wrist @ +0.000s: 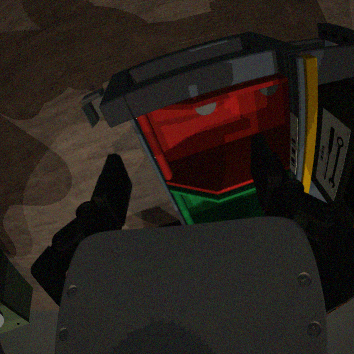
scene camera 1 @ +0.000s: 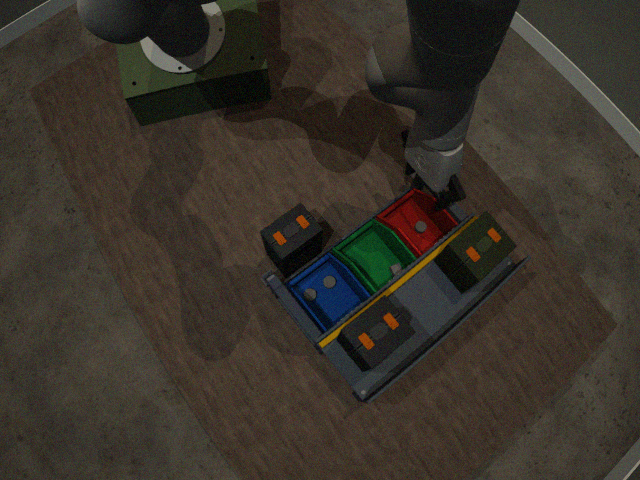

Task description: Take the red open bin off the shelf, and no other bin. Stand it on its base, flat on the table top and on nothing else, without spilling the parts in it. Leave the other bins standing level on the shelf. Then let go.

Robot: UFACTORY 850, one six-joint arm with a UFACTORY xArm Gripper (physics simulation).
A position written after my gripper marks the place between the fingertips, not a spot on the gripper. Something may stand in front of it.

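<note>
My gripper [wrist: 186, 160] is there in the scene, and so is a green bin [scene camera 1: 368, 253] [wrist: 196, 206]. I also see a red open bin [scene camera 1: 401, 217], a blue bin [scene camera 1: 331, 305] and a dark latched box [scene camera 1: 295, 238]. A yellow rail [wrist: 309, 61] is visible to me too.
</note>
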